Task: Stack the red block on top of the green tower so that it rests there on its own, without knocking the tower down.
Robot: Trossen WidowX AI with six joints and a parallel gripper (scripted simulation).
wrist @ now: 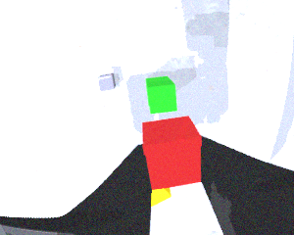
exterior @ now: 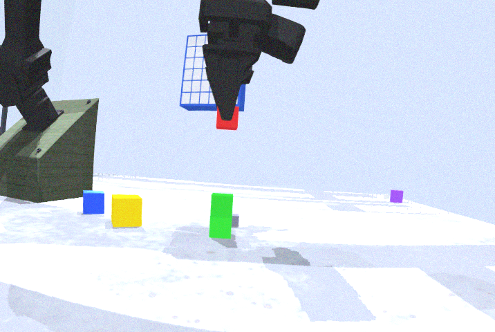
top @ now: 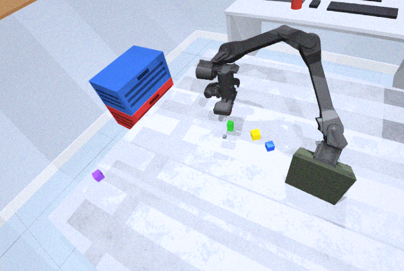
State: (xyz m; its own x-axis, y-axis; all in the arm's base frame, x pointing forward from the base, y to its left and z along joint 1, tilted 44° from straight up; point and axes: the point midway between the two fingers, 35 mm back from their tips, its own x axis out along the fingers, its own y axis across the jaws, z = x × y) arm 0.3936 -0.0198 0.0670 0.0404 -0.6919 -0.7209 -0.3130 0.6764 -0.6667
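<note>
The tiny grey cube lies 5 cm to the left of my gripper tip and 12 cm below it. From my gripper tip the other things lie so: blue block (19 cm behind, 1 cm to the left, 11 cm below); yellow block (12 cm behind, 2 cm to the right, 11 cm below); red block (right at my gripper tip).
</note>
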